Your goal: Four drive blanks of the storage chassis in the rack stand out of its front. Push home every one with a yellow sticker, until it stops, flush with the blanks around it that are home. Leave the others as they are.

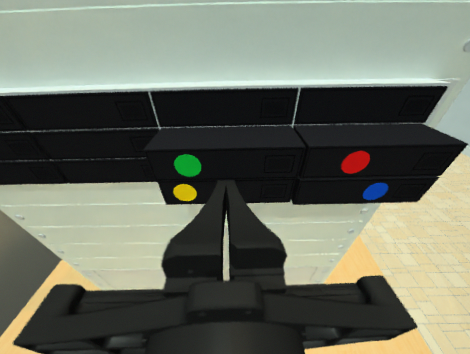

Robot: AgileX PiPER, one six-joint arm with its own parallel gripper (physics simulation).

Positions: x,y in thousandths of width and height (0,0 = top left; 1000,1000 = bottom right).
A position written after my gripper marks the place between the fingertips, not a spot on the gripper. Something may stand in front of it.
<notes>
I see my gripper (482,535) and a rack (195,258).
</notes>
